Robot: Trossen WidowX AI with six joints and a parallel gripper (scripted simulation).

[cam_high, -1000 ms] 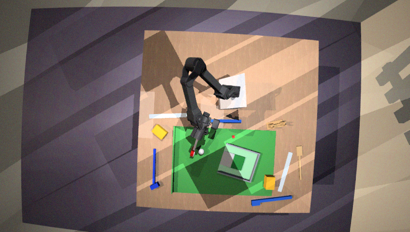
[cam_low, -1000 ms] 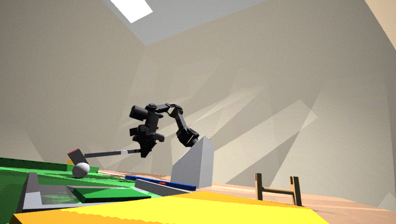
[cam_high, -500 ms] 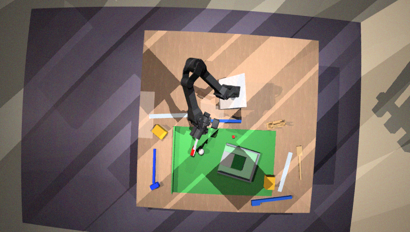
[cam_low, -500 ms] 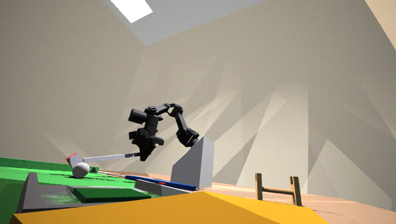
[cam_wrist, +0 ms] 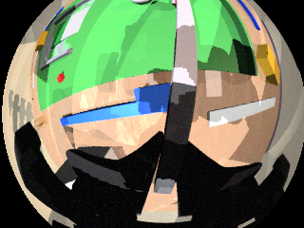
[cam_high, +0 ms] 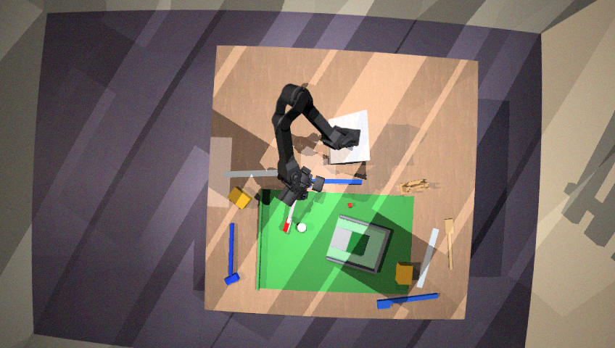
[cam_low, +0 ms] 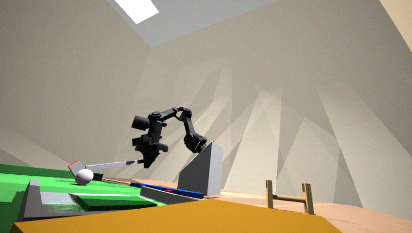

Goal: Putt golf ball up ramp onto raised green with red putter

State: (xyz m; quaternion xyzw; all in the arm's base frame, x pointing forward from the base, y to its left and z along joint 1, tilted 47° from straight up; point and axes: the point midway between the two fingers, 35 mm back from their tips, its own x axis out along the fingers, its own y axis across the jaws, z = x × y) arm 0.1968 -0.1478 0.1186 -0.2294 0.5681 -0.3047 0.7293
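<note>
My gripper tip is now 12 cm short of the red putter and 2 cm to the left of it. From my gripper tip the other things lie so: white golf ball: 23 cm ahead, 5 cm below, 3 cm to the left; small red cube: 24 cm to the left, 10 cm ahead, 6 cm below.
</note>
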